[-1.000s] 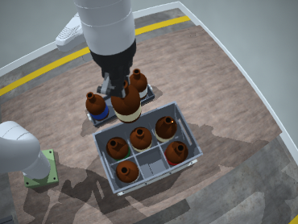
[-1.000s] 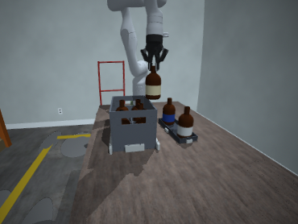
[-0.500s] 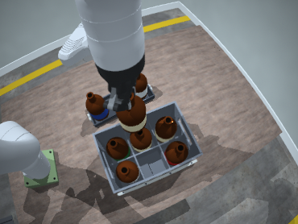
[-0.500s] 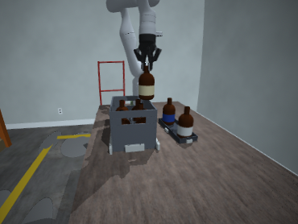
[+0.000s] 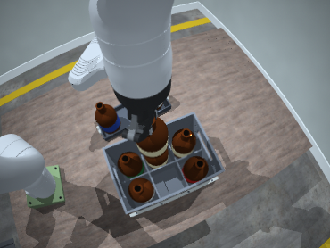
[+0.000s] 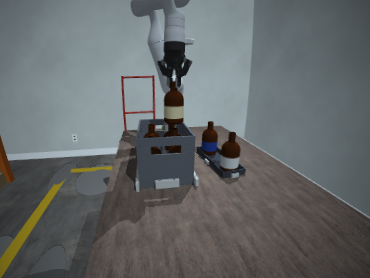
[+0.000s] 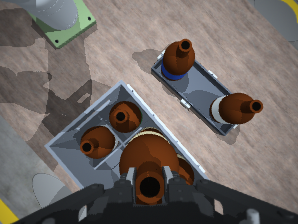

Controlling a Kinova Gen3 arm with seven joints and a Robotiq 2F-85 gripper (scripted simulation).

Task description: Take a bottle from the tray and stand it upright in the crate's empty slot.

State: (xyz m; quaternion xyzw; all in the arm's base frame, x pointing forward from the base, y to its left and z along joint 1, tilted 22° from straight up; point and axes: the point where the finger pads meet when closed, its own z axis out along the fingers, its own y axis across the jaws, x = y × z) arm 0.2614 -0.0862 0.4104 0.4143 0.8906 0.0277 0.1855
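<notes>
Now: hand 70 mm above the cream-label bottle. Round my hand: grey crate 250 mm below, 40 mm to the right; then blue-label bottle 250 mm below, 200 mm to the left, 60 mm behind; then white-label bottle 250 mm below, 190 mm to the left, 120 mm ahead.
</notes>
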